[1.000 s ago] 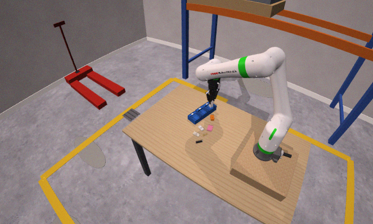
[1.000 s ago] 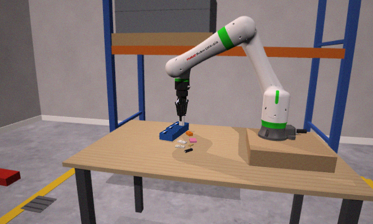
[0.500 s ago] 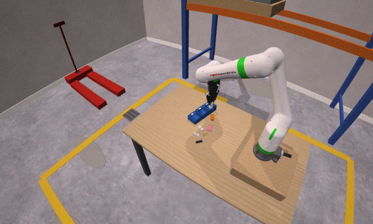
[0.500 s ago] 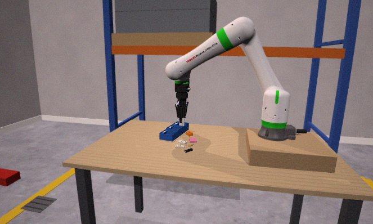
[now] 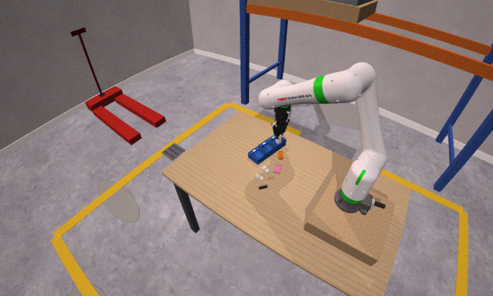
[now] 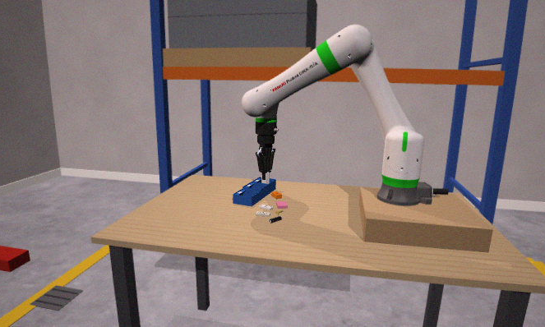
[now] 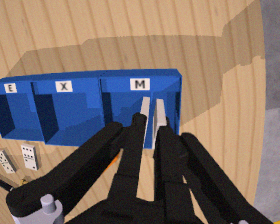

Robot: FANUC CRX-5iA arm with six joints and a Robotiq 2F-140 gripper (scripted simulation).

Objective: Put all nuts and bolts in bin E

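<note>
My hand is 4 cm short of the blue bin row, 9 cm to the right of it and 3 cm above it. From my hand the other things lie so: orange block (5 cm behind, 9 cm to the left, 4 cm below); then pink block (7 cm behind, 21 cm to the left, 4 cm below); then brass piece (6 cm behind, 29 cm to the left, 4 cm below).
</note>
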